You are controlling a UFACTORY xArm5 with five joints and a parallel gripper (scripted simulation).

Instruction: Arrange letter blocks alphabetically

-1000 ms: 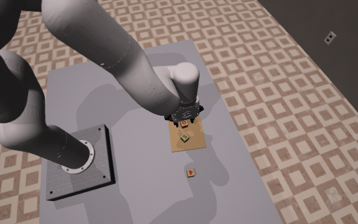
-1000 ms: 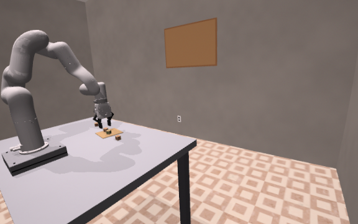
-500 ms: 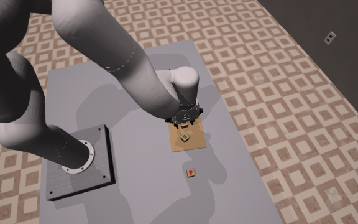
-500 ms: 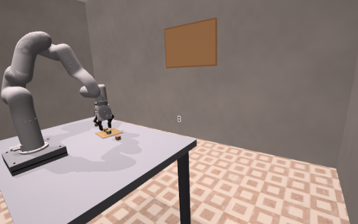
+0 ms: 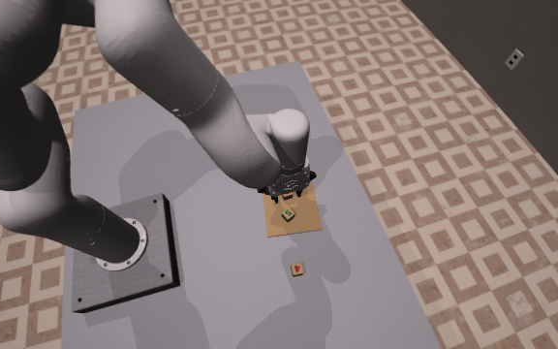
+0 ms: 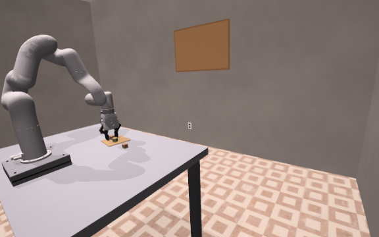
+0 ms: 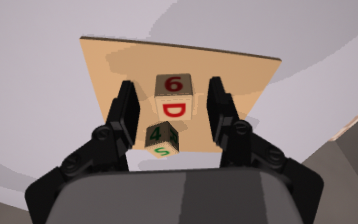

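Now: the wooden letter block 10 mm below my hand. Also, from my hand: tan mat: 10 mm ahead, 30 mm to the right, 20 mm below.
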